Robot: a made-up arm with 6 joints. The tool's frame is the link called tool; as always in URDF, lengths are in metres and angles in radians. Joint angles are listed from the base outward.
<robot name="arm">
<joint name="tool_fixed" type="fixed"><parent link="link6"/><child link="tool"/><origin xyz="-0.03 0 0" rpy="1.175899 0.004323 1.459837"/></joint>
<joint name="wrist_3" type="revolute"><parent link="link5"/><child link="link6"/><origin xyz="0 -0.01 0.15" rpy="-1.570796 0 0"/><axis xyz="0 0 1"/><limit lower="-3.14" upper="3.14"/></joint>
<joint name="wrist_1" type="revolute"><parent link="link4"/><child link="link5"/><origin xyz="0.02 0.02 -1.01" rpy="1.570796 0 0"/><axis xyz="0 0 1"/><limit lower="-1.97" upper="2.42"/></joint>
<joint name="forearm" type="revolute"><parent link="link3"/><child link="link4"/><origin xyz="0 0.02 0.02" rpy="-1.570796 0 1.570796"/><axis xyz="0 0 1"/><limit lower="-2.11" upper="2.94"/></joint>
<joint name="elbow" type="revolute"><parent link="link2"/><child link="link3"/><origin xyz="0.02 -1.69 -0.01" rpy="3.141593 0 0"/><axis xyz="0 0 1"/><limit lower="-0.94" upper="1.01"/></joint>
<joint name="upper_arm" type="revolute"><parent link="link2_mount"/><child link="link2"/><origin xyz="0.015 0.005 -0.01" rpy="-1.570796 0 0"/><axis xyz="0 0 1"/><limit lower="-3.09" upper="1.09"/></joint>
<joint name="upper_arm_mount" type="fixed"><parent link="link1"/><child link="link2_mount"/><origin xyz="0.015 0.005 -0.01" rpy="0 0 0"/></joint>
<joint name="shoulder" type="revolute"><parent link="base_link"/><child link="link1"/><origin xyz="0 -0.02 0.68" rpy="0 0 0"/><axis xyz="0 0 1"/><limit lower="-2.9" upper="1.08"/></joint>
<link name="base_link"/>
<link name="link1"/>
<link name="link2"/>
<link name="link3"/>
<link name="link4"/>
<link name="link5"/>
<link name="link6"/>
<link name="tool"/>
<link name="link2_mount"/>
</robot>
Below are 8 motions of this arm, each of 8 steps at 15 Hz.
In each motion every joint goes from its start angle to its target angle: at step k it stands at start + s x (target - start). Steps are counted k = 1, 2, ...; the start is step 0. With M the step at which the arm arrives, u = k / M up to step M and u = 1 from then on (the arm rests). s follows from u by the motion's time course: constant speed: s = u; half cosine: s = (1 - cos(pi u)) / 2; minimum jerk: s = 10 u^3 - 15 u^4 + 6 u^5.
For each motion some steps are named. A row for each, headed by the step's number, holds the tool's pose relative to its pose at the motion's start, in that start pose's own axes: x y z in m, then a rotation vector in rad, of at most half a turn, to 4 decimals.
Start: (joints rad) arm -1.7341 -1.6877 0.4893 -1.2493 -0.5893 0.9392
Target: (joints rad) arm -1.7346 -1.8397 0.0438 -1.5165 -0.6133 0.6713
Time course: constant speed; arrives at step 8
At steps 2, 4, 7, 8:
2: 0.0173 0.0676 -0.0476 0.0347 -0.1507 -0.0580
4: 0.0372 0.1412 -0.0953 0.0668 -0.2997 -0.1219
7: 0.0719 0.2620 -0.1664 0.1092 -0.5198 -0.2281
8: 0.0846 0.3048 -0.1899 0.1215 -0.5922 -0.2662

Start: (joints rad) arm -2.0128 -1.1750 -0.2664 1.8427 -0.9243 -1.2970
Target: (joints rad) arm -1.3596 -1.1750 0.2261 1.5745 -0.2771 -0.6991
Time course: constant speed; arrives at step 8
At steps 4, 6, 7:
4: -0.2951 -0.3341 -0.1041 -0.0474 -0.3505 0.3249
6: -0.4321 -0.5053 -0.2324 -0.1460 -0.5302 0.4302
7: -0.4932 -0.5895 -0.3163 -0.2100 -0.6185 0.4615

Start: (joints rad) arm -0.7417 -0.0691 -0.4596 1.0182 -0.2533 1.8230
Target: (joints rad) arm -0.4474 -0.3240 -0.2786 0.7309 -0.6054 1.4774
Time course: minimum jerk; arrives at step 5
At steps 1, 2, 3, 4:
1: -0.0102 0.0298 0.0051 0.0107 -0.0288 -0.0175
2: -0.0441 0.1652 0.0326 0.0466 -0.1594 -0.1051
3: -0.0570 0.3576 0.0814 0.0603 -0.3448 -0.2469
4: -0.0401 0.4918 0.1202 0.0415 -0.4755 -0.3548

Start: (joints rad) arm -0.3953 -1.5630 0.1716 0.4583 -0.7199 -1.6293
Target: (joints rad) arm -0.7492 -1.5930 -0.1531 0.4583 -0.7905 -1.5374
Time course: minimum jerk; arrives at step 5
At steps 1, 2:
1: -0.0055 0.0189 -0.0366 -0.0086 0.0317 -0.0050
2: -0.0420 0.0976 -0.1969 -0.0507 0.1722 -0.0299

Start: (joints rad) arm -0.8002 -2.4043 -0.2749 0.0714 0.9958 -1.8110
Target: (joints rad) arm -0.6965 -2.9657 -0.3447 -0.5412 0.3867 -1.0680
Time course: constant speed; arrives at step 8
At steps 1, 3, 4, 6, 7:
1: 0.1074 0.0523 0.0077 -0.0779 0.0426 0.0273
3: 0.3066 0.1776 0.0284 -0.2148 0.1126 0.0510
4: 0.3974 0.2500 0.0408 -0.2709 0.1404 0.0496
6: 0.5598 0.4116 0.0676 -0.3524 0.1831 0.0277
7: 0.6308 0.4999 0.0815 -0.3759 0.1990 0.0108

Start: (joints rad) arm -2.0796 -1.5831 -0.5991 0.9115 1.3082 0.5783
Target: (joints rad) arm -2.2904 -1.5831 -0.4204 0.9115 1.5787 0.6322
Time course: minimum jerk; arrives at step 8
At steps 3, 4, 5, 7, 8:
3: -0.0132 -0.0922 -0.0038 -0.0876 0.0776 0.0264
4: -0.0194 -0.1697 -0.0049 -0.1625 0.1372 0.0495
5: -0.0214 -0.2490 -0.0040 -0.2403 0.1932 0.0739
7: -0.0178 -0.3422 -0.0008 -0.3336 0.2529 0.1032
8: -0.0174 -0.3480 -0.0005 -0.3395 0.2564 0.1051

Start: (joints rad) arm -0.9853 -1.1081 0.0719 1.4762 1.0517 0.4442
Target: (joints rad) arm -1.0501 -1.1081 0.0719 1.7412 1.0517 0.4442
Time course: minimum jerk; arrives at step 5
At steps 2, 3, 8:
2: -0.0018 -0.0370 0.0049 -0.0221 0.0140 0.1001
3: -0.0014 -0.0794 0.0108 -0.0475 0.0293 0.2153
8: 0.0010 -0.1160 0.0160 -0.0697 0.0419 0.3155

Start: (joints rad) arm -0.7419 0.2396 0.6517 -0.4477 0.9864 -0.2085
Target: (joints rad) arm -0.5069 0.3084 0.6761 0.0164 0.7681 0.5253
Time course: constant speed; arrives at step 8
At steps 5, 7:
5: 0.1111 0.1327 -0.1241 0.2253 0.3688 0.4160
7: 0.1673 0.1862 -0.1673 0.2748 0.5030 0.6140

